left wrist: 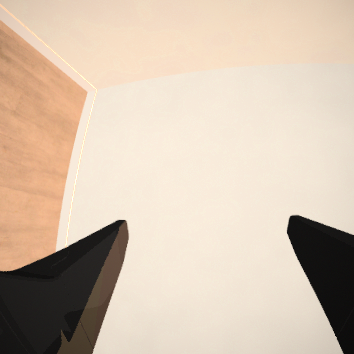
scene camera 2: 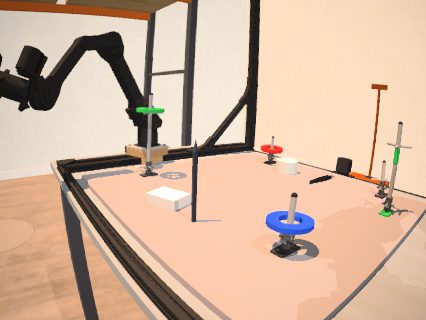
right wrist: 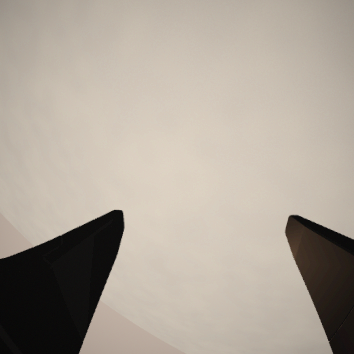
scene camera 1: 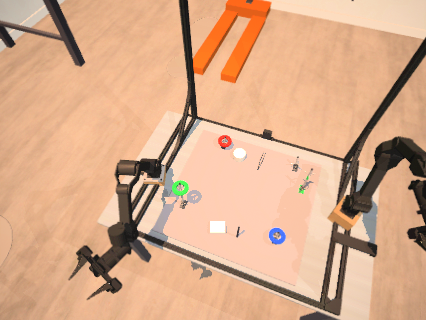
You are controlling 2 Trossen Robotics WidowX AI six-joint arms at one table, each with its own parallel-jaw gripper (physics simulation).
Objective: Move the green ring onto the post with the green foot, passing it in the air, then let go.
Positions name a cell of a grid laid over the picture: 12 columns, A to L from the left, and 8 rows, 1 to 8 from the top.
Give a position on a blue ring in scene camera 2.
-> H6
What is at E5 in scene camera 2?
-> A white block.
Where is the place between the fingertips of my left gripper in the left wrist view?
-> H6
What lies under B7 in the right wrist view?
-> My right gripper.
